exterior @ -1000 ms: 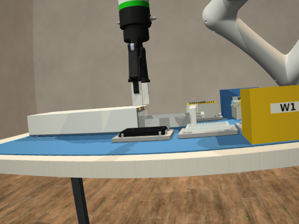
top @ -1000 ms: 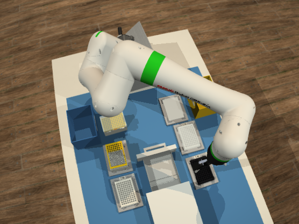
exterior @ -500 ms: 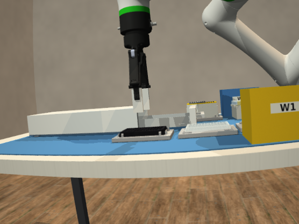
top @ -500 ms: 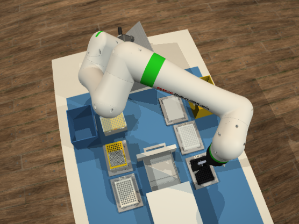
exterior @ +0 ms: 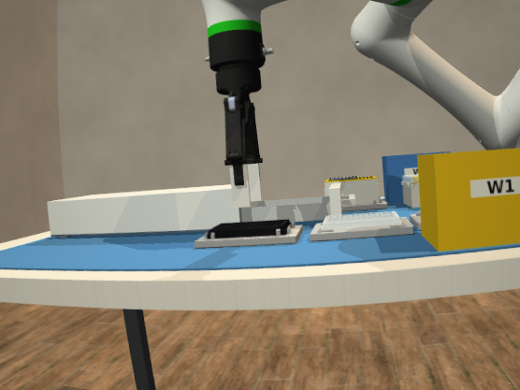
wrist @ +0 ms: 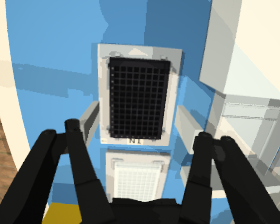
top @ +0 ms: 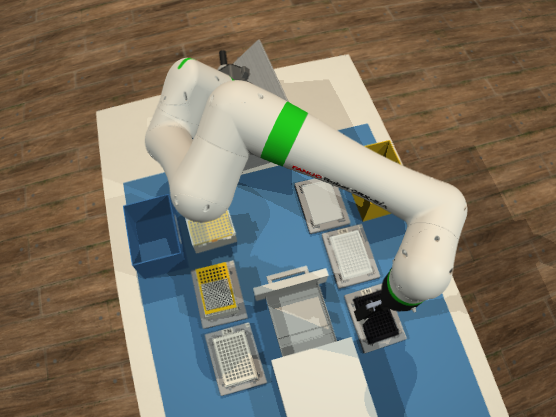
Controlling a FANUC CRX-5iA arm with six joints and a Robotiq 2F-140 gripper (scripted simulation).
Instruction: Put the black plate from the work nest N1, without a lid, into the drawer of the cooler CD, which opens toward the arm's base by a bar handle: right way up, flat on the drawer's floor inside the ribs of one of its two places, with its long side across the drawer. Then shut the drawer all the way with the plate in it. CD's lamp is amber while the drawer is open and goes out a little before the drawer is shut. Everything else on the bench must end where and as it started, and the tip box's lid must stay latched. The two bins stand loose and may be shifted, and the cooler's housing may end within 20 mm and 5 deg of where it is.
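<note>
My hand is 6 cm above the black plate. Round my hand: yellow bin W1: 38 cm behind, 8 cm to the left, 5 cm below; cooler CD: 13 cm ahead, 18 cm to the right, 5 cm below; drawer: 20 cm to the right, 6 cm below.
</note>
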